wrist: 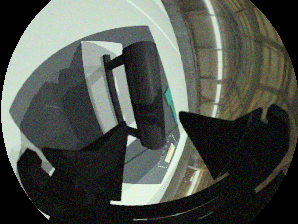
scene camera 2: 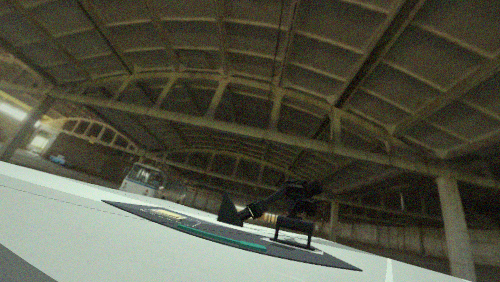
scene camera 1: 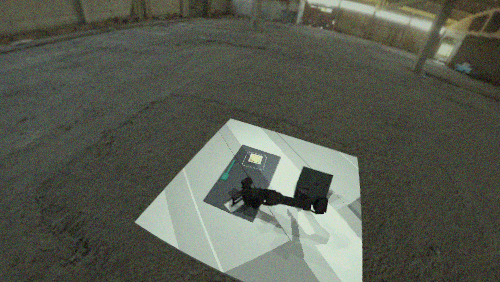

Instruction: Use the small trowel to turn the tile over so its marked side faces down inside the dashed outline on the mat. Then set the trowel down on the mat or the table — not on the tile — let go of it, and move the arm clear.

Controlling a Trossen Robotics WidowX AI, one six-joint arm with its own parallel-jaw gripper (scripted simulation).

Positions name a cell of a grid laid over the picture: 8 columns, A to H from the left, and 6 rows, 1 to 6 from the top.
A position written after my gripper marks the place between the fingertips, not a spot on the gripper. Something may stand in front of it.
My gripper (scene camera 2: E5) is open and holds nothing. Further things: a small trowel (scene camera 2: E5) and a dark mat (scene camera 2: E6).
My gripper also shows in the wrist view (wrist: E4). The dark mat shows as well in the wrist view (wrist: B3) and in scene camera 1 (scene camera 1: D5).
